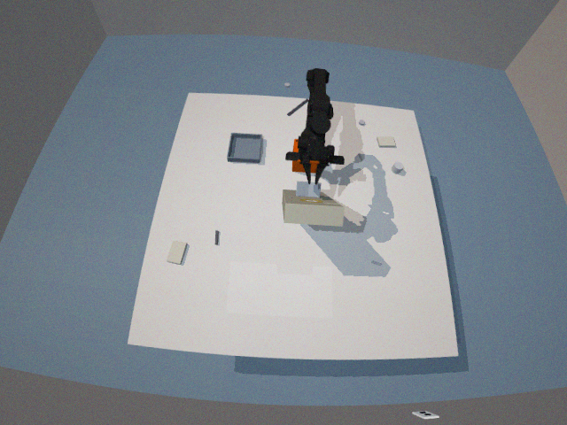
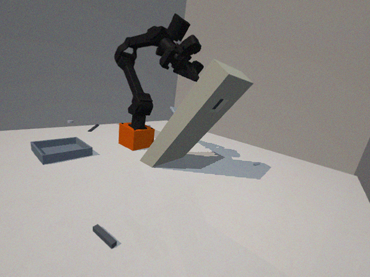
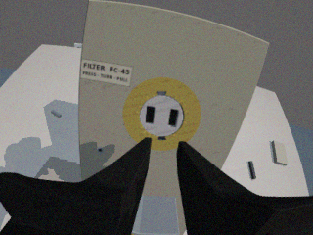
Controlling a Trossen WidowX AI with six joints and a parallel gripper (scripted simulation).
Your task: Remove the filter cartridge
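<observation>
Now: the round filter cartridge 60 mm ahead of my gripper tip, 10 mm to the left of it and 40 mm below it. Round my gripper tip: tray: 330 mm behind, 320 mm to the right, 310 mm below.
</observation>
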